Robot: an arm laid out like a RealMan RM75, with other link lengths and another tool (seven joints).
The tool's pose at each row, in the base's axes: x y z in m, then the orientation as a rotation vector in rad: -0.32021 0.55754 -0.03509 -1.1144 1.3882 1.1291; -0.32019 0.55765 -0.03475 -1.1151 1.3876 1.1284; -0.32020 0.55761 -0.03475 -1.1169 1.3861 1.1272; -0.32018 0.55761 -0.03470 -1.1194 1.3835 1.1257; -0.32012 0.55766 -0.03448 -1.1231 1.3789 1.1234; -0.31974 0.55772 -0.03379 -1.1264 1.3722 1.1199; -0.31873 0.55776 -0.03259 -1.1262 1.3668 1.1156; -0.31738 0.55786 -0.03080 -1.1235 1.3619 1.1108; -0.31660 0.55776 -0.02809 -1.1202 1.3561 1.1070; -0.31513 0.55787 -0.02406 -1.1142 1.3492 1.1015; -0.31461 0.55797 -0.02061 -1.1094 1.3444 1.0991; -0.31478 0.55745 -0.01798 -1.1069 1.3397 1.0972; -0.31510 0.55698 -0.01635 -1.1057 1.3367 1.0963; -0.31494 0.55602 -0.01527 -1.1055 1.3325 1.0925
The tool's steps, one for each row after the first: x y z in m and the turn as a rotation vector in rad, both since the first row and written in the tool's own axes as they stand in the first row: -0.00035 0.00002 0.00008 -0.0001 0.0001 -0.0010; -0.00034 0.00003 0.00004 -0.0006 0.0004 -0.0031; -0.00039 0.00001 0.00004 -0.0015 0.0004 -0.0062; -0.00062 -0.00002 0.00008 -0.0030 -0.0001 -0.0114; -0.00135 -0.00033 0.00014 -0.0039 -0.0019 -0.0184; -0.00263 -0.00123 0.00023 -0.0020 -0.0049 -0.0240; -0.00454 -0.00241 0.00037 0.0017 -0.0089 -0.0288; -0.00729 -0.00298 0.00017 0.0050 -0.0141 -0.0335; -0.01144 -0.00409 0.00016 0.0107 -0.0212 -0.0389; -0.01492 -0.00432 0.00007 0.0141 -0.0269 -0.0417; -0.01748 -0.00402 -0.00068 0.0159 -0.0311 -0.0448; -0.01904 -0.00364 -0.00131 0.0166 -0.0337 -0.0467; -0.02007 -0.00385 -0.00232 0.0184 -0.0359 -0.0513
